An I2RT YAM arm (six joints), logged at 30 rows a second.
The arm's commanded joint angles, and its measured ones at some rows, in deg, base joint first. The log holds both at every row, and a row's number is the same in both.
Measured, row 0: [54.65, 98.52, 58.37, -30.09, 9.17, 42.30]
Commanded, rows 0 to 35: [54.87, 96.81, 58.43, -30.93, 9.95, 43.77]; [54.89, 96.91, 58.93, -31.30, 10.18, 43.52]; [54.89, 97.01, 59.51, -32.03, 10.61, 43.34]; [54.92, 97.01, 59.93, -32.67, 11.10, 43.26]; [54.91, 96.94, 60.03, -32.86, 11.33, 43.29]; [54.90, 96.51, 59.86, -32.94, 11.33, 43.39]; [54.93, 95.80, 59.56, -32.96, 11.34, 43.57]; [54.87, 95.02, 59.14, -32.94, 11.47, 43.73]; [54.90, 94.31, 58.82, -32.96, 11.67, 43.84]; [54.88, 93.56, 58.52, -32.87, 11.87, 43.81]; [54.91, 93.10, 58.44, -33.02, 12.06, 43.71]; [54.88, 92.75, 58.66, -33.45, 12.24, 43.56]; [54.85, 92.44, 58.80, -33.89, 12.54, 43.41]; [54.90, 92.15, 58.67, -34.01, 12.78, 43.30]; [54.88, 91.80, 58.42, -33.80, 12.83, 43.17]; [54.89, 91.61, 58.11, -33.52, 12.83, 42.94]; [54.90, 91.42, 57.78, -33.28, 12.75, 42.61]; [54.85, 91.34, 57.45, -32.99, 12.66, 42.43]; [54.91, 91.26, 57.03, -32.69, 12.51, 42.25]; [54.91, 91.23, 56.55, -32.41, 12.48, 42.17]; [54.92, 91.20, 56.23, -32.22, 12.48, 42.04]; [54.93, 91.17, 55.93, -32.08, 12.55, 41.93]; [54.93, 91.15, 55.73, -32.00, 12.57, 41.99]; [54.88, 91.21, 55.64, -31.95, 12.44, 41.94]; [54.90, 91.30, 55.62, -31.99, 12.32, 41.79]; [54.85, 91.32, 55.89, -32.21, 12.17, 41.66]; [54.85, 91.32, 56.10, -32.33, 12.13, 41.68]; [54.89, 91.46, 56.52, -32.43, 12.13, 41.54]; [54.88, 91.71, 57.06, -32.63, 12.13, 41.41]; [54.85, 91.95, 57.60, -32.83, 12.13, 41.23]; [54.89, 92.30, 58.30, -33.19, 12.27, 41.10]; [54.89, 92.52, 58.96, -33.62, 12.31, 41.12]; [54.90, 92.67, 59.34, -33.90, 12.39, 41.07]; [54.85, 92.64, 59.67, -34.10, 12.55, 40.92]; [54.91, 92.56, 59.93, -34.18, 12.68, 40.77]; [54.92, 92.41, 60.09, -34.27, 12.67, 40.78]
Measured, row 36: [54.68, 91.96, 58.52, -32.01, 12.19, 40.73]
